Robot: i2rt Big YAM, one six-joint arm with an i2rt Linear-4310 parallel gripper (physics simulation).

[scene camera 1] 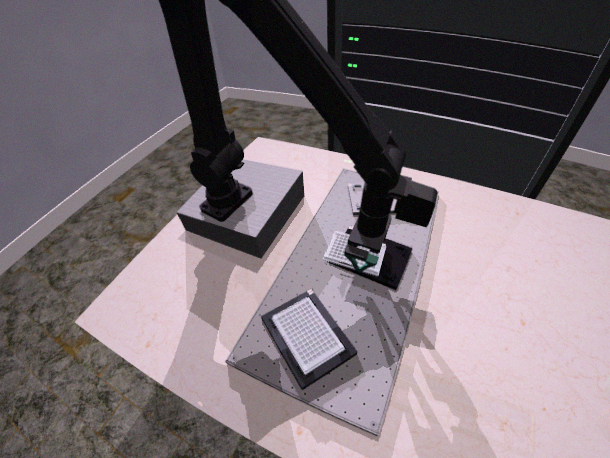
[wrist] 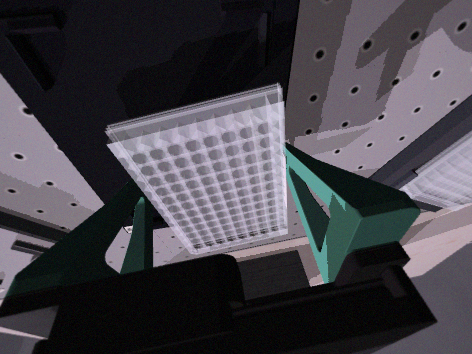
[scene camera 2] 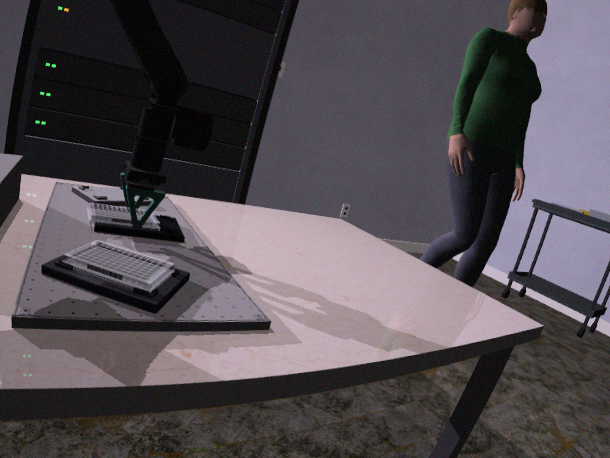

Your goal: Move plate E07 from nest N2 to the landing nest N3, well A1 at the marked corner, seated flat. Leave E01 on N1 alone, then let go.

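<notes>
My gripper (scene camera 1: pixel 356 253) (scene camera 2: pixel 133 215) (wrist: pixel 213 165) has green fingers and is shut on the long sides of a clear-white well plate, E07 (scene camera 1: pixel 336 245) (scene camera 2: pixel 107 214) (wrist: pixel 215 180). The plate looks roughly level, low over the middle black nest (scene camera 1: pixel 400 265) (scene camera 2: pixel 172 230) (wrist: pixel 200 55). It is offset to the left in both scene views, with bare nest showing at the right. Any gap beneath is hard to judge. The other plate, E01 (scene camera 1: pixel 307 335) (scene camera 2: pixel 120 262) (wrist: pixel 450 172), sits on the near dark nest (scene camera 1: pixel 348 352) (scene camera 2: pixel 165 295). Nest labels and well A1 are not readable.
A light-coloured nest (scene camera 1: pixel 353 200) stands behind the middle one, partly hidden by the arm. All nests are on a perforated board (scene camera 1: pixel 295 280) (scene camera 2: pixel 215 300). The arm's base stands on a grey block (scene camera 1: pixel 280 200). A person (scene camera 2: pixel 495 95) and a cart (scene camera 2: pixel 550 295) are beyond the table.
</notes>
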